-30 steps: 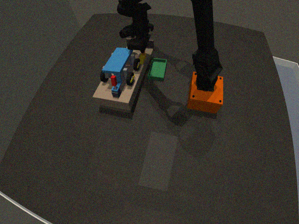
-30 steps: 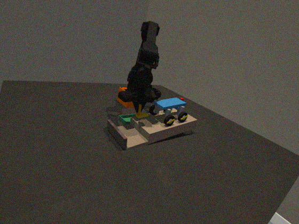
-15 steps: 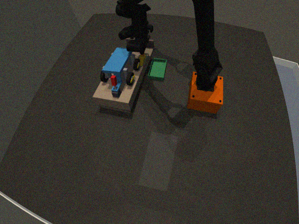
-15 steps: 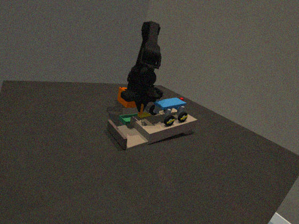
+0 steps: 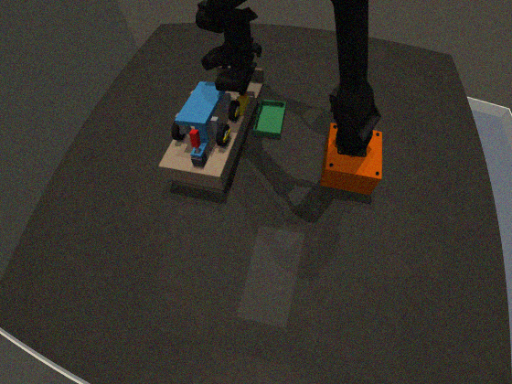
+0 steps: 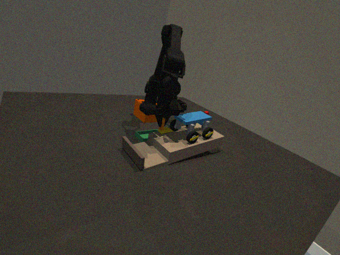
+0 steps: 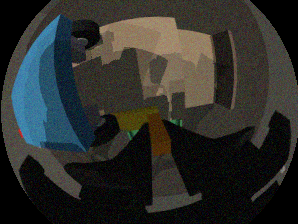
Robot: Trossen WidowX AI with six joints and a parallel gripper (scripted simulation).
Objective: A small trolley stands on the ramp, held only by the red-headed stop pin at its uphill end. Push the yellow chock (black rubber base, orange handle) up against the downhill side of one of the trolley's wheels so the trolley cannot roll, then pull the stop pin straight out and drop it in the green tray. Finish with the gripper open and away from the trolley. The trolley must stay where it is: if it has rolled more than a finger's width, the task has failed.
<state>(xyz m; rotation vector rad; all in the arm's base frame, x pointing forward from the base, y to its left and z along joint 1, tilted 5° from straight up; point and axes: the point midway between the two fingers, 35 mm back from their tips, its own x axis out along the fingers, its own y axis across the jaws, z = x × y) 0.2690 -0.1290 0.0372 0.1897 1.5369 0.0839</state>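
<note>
Right now the yellow chock is 2 cm to the left of my gripper tip and 1 cm below it. Round my gripper tip: red-headed stop pin 21 cm to the left, 5 cm ahead, 4 cm above; trolley 11 cm to the left, 7 cm ahead, 2 cm above; raised lip 15 cm to the right, 6 cm below, 5 cm ahead.
</note>
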